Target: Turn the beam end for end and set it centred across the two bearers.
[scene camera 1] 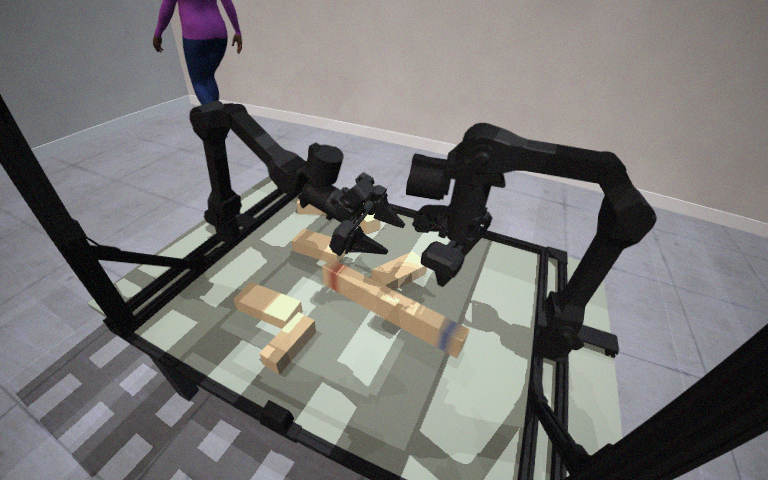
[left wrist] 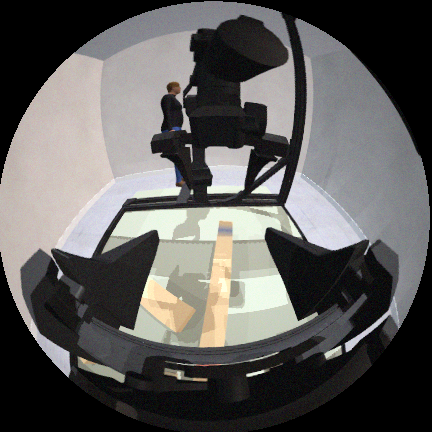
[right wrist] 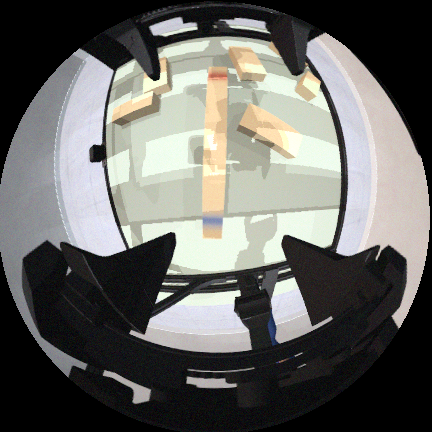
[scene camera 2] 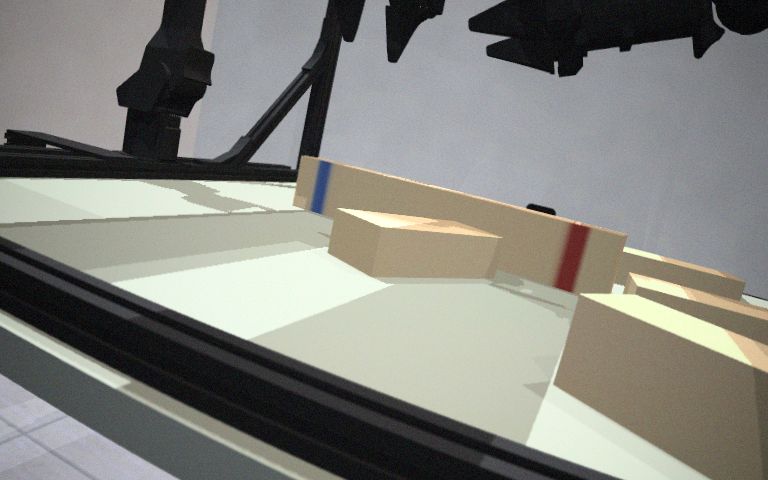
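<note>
The wooden beam lies in the middle of the table, its red band at the upper left and its blue band at the lower right in scene camera 1. Several plain wooden blocks lie around it; which two are the bearers I cannot tell. One block lies at an angle beside the beam. My left gripper is open and empty above the table behind the beam. My right gripper is open and empty, pointing down above the table.
Two blocks lie close together, left of the beam in scene camera 1. Another block lies near the red end, and a smaller one farther back. A black frame edges the table. The grippers are close together.
</note>
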